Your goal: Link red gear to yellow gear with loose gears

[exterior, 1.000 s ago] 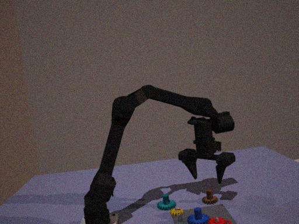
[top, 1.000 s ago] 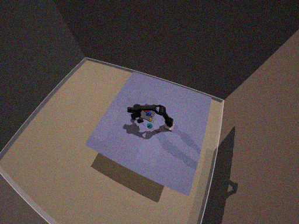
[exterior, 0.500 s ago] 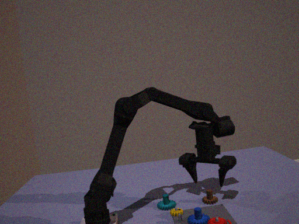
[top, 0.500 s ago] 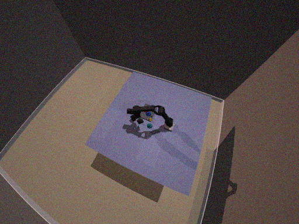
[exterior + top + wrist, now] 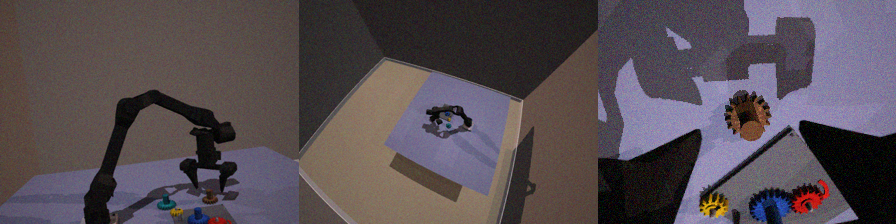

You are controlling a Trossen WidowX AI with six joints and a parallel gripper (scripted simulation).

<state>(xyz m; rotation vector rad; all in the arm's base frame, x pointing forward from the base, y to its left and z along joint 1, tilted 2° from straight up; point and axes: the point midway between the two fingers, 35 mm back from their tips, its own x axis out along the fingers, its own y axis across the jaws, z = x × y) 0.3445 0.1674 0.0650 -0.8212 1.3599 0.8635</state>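
The brown gear is 2 cm below my gripper tip. Round my gripper tip: teal gear (15 cm behind, 2 cm to the right, 2 cm below); yellow gear (11 cm behind, 9 cm to the right, 2 cm below); blue gear (4 cm behind, 14 cm to the right, 2 cm below).
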